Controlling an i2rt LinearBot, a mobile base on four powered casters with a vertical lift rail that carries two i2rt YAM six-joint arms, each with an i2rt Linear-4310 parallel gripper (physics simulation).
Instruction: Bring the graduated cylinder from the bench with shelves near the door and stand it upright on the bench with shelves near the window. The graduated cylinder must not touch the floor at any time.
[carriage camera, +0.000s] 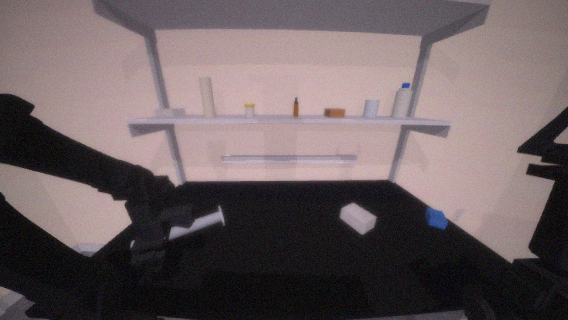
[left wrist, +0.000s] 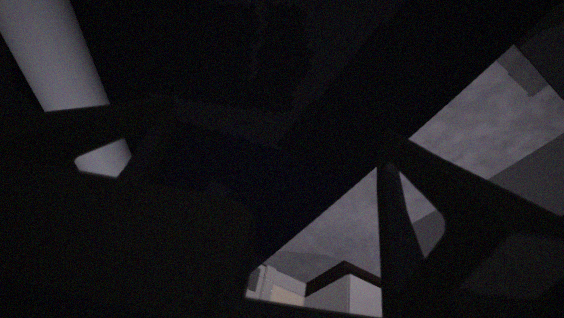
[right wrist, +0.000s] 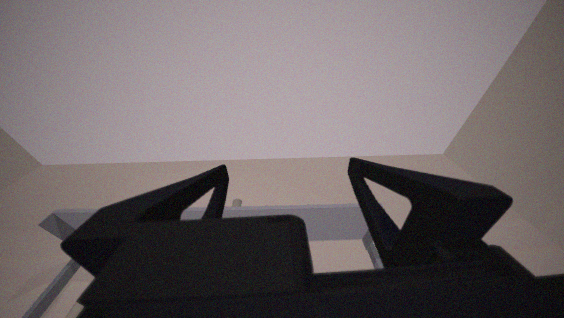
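Observation:
The graduated cylinder (carriage camera: 202, 222) (left wrist: 60, 55), a pale tube with a flat flange at its right end, lies on its side on the black bench top (carriage camera: 285, 240), at the left in the carriage view. My left gripper (carriage camera: 150, 250) (left wrist: 277, 125) is open and low over the cylinder; its dark body hides the tube's middle. In the left wrist view the tube shows at the upper left, partly behind the left-hand finger, not between the fingertips. My right gripper (carriage camera: 540, 145) (right wrist: 288, 168) is open and empty, raised at the right of the carriage view. The window bench cannot be identified.
A white block (carriage camera: 358, 218) and a blue block (carriage camera: 436, 218) lie on the bench at the right. The shelf (carriage camera: 280, 120) above holds a tall beige cylinder (carriage camera: 207, 97), a small brown bottle (carriage camera: 296, 108), a blue-capped bottle (carriage camera: 402, 102) and other items. Shelf posts (carriage camera: 400, 155) rise at the back.

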